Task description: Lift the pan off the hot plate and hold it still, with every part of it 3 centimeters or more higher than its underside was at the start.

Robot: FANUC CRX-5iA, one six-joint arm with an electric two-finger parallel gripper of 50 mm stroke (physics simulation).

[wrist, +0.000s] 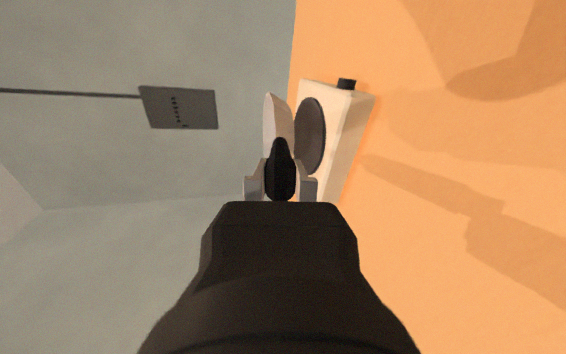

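The light-coloured pan is in the middle of the wrist view, beyond the fingers. Its black handle points toward the camera. My gripper is shut on the handle, with one finger on each side. The hot plate is a cream box to the right of the pan, with a dark round disc on its face and a black knob. Much of the disc shows, and the pan stands off it. The exact height of the gap cannot be told. The gripper body hides the near end of the handle.
The orange table top fills the right side, with shadows of the arm on it. A grey wall or floor surface lies to the left, with a dark grey panel that has small dark marks and a thin bar running to the left edge.
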